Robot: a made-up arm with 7 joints. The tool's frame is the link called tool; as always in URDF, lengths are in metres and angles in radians.
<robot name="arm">
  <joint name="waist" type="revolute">
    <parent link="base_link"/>
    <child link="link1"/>
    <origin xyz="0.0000 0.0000 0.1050"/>
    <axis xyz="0 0 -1"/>
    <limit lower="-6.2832" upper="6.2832"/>
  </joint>
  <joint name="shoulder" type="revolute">
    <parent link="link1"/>
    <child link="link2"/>
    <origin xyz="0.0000 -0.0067 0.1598"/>
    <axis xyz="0 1 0"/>
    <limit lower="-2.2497" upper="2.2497"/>
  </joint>
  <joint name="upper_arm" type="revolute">
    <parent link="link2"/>
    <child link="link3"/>
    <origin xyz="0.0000 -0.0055 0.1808"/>
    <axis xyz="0 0 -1"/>
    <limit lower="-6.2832" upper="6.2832"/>
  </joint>
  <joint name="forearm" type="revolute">
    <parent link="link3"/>
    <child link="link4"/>
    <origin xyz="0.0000 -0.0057 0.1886"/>
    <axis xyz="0 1 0"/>
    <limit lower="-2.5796" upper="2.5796"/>
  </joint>
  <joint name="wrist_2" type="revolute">
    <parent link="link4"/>
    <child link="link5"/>
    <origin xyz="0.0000 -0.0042 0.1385"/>
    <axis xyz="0 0 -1"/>
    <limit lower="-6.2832" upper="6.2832"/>
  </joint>
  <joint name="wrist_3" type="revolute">
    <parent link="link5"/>
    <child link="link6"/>
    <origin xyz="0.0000 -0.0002 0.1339"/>
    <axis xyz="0 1 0"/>
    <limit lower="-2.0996" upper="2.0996"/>
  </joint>
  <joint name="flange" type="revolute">
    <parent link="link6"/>
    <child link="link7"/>
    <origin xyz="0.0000 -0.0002 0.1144"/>
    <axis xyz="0 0 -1"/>
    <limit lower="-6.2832" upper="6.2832"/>
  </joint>
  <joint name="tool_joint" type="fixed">
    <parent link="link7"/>
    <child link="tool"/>
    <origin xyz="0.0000 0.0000 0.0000" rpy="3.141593 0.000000 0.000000"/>
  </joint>
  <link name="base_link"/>
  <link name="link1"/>
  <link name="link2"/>
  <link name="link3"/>
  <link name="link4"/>
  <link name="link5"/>
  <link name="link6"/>
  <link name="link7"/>
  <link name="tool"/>
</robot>
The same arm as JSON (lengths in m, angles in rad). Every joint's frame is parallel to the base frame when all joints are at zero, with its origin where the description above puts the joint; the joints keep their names.
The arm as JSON. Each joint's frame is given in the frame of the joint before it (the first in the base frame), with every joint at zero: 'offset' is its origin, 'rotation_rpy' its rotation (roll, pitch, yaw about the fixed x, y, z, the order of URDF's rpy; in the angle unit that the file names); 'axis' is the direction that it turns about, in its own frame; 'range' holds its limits. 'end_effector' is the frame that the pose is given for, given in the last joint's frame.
{"length_unit": "m", "angle_unit": "rad", "chain": [
  {"id": "waist", "offset": [0.0, 0.0, 0.105], "rotation_rpy": [0.0, 0.0, 0.0], "axis": [0.0, 0.0, -1.0], "range": [-6.2832, 6.2832]},
  {"id": "shoulder", "offset": [0.0, -0.0067, 0.1598], "rotation_rpy": [0.0, 0.0, 0.0], "axis": [0.0, 1.0, 0.0], "range": [-2.2497, 2.2497]},
  {"id": "upper_arm", "offset": [0.0, -0.0055, 0.1808], "rotation_rpy": [0.0, 0.0, 0.0], "axis": [0.0, 0.0, -1.0], "range": [-6.2832, 6.2832]},
  {"id": "forearm", "offset": [0.0, -0.0057, 0.1886], "rotation_rpy": [0.0, 0.0, 0.0], "axis": [0.0, 1.0, 0.0], "range": [-2.5796, 2.5796]},
  {"id": "wrist_2", "offset": [0.0, -0.0042, 0.1385], "rotation_rpy": [0.0, 0.0, 0.0], "axis": [0.0, 0.0, -1.0], "range": [-6.2832, 6.2832]},
  {"id": "wrist_3", "offset": [0.0, -0.0002, 0.1339], "rotation_rpy": [0.0, 0.0, 0.0], "axis": [0.0, 1.0, 0.0], "range": [-2.0996, 2.0996]},
  {"id": "flange", "offset": [0.0, -0.0002, 0.1144], "rotation_rpy": [0.0, 0.0, 0.0], "axis": [0.0, 0.0, -1.0], "range": [-6.2832, 6.2832]}
], "end_effector": {"offset": [0.0, 0.0, 0.0], "rotation_rpy": [-3.1416, 0.0, 0.0]}}

